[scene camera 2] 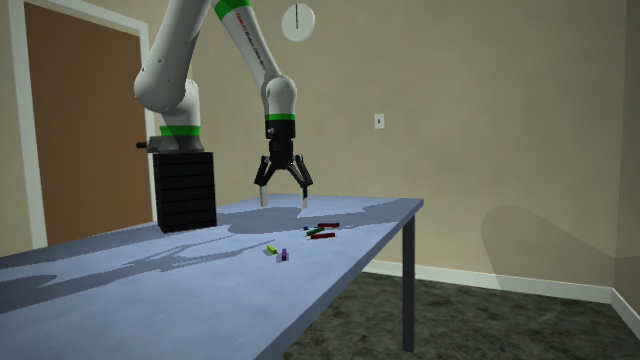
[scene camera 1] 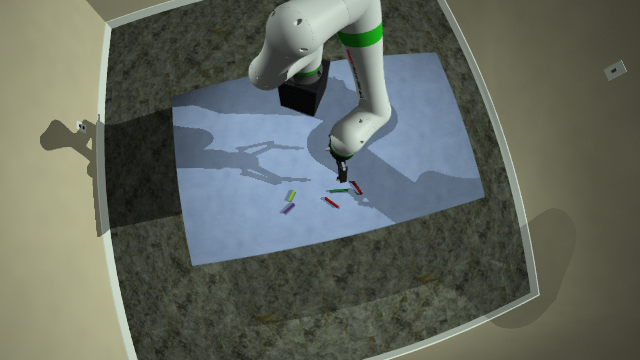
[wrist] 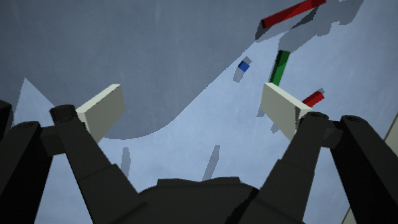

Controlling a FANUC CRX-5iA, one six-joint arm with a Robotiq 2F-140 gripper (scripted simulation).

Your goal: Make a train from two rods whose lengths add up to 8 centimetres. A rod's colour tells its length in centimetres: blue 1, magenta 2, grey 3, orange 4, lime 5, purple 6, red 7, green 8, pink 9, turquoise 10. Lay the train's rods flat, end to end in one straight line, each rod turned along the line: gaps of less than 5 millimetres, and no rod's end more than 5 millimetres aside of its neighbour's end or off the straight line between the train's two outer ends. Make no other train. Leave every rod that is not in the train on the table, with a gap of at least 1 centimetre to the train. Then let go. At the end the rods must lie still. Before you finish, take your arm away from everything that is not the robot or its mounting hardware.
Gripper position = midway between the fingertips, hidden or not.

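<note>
You'd find the gripper (scene camera 2: 283, 207) in that scene camera, and the wrist view shows the gripper (wrist: 193, 96) as well.
</note>
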